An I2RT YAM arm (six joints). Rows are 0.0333 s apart.
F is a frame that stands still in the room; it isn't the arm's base.
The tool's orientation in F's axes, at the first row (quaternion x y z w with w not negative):
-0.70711, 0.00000, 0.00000, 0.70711
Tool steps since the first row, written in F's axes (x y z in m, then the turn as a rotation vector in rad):
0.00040, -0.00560, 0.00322, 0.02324, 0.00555, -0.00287
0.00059, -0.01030, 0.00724, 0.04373, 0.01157, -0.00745
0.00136, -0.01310, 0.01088, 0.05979, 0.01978, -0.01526
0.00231, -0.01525, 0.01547, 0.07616, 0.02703, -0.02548
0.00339, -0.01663, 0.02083, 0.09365, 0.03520, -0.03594
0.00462, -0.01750, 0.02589, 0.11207, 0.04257, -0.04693
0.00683, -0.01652, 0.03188, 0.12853, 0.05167, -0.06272
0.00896, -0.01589, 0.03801, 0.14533, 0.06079, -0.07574
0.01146, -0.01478, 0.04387, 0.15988, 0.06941, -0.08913
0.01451, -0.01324, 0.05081, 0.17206, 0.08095, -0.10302
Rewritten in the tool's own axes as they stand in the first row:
0.00040, -0.00322, -0.00560, 0.02324, 0.00287, 0.00555
0.00059, -0.00724, -0.01030, 0.04373, 0.00745, 0.01157
0.00136, -0.01088, -0.01310, 0.05979, 0.01526, 0.01978
0.00231, -0.01547, -0.01525, 0.07616, 0.02548, 0.02703
0.00339, -0.02083, -0.01663, 0.09365, 0.03594, 0.03520
0.00462, -0.02589, -0.01750, 0.11207, 0.04693, 0.04257
0.00683, -0.03188, -0.01652, 0.12853, 0.06272, 0.05167
0.00896, -0.03801, -0.01589, 0.14533, 0.07574, 0.06079
0.01146, -0.04387, -0.01478, 0.15988, 0.08913, 0.06941
0.01451, -0.05081, -0.01324, 0.17206, 0.10302, 0.08095

